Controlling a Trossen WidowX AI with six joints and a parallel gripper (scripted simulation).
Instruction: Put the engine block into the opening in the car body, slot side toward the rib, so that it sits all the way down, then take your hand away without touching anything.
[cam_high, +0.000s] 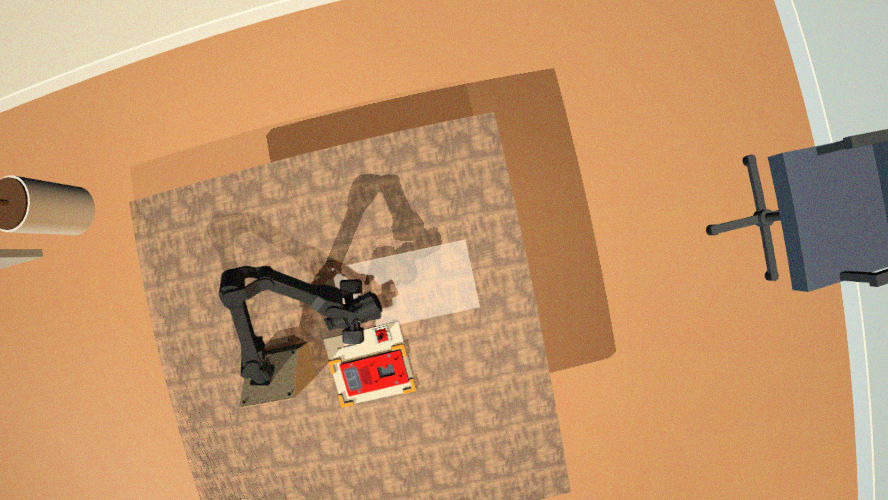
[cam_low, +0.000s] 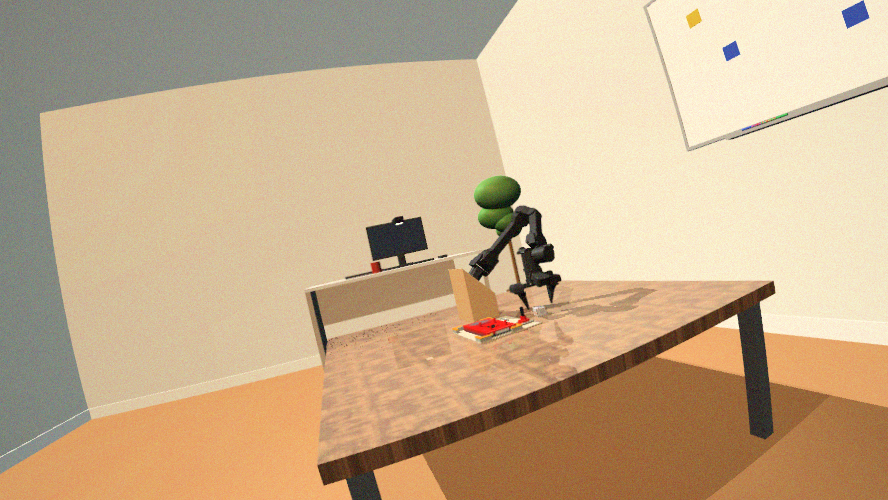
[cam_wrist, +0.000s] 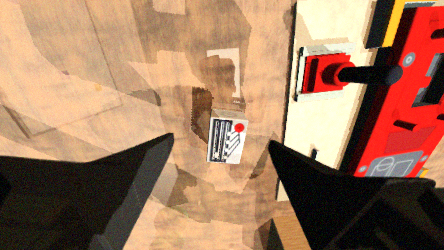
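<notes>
My gripper tip is now 2 cm above the engine block. Round my gripper tip: cream base plate: 2 cm ahead, 20 cm to the right, 2 cm below.
</notes>
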